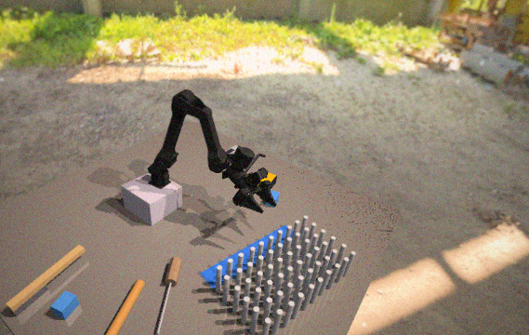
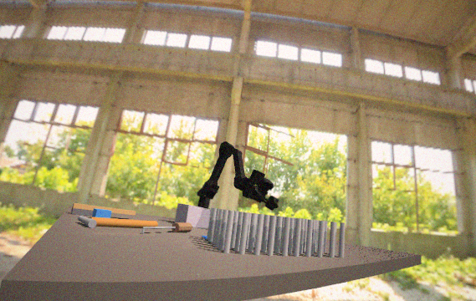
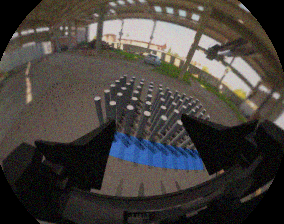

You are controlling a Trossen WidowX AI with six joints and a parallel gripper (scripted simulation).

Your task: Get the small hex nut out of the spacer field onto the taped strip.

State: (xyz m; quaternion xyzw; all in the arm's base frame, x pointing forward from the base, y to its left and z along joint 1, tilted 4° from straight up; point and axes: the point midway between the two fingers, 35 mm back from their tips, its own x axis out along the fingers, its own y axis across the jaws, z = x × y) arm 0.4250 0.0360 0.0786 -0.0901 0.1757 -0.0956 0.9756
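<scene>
The blue taped strip lies 1 cm behind my gripper tip, 7 cm to the right of it and 16 cm below it. The rest, counted from my gripper tip: yellow block 16 cm behind, 33 cm to the left, 14 cm below.
</scene>
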